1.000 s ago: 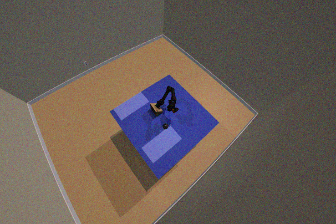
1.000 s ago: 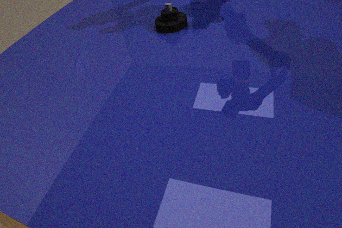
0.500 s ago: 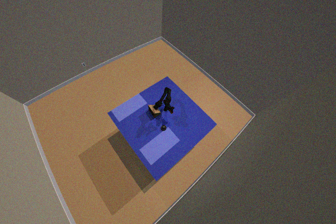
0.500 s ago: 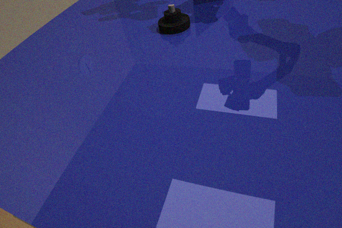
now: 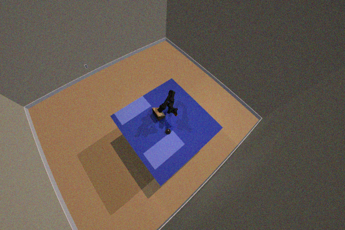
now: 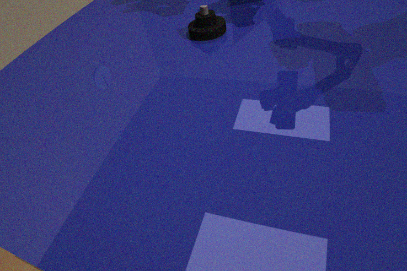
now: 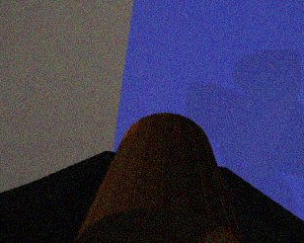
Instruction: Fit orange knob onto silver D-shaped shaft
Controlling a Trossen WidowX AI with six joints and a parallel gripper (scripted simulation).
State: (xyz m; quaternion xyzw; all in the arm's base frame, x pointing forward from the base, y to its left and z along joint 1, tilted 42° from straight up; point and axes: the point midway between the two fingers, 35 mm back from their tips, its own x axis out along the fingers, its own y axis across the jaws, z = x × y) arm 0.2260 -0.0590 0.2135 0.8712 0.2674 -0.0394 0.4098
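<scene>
My gripper tip is 3 cm past the orange knob, 1 cm to the left of it and 2 cm below it. From my gripper tip the other things lie so: round pedestal (6 cm ahead, 19 cm to the right, 22 cm below).
</scene>
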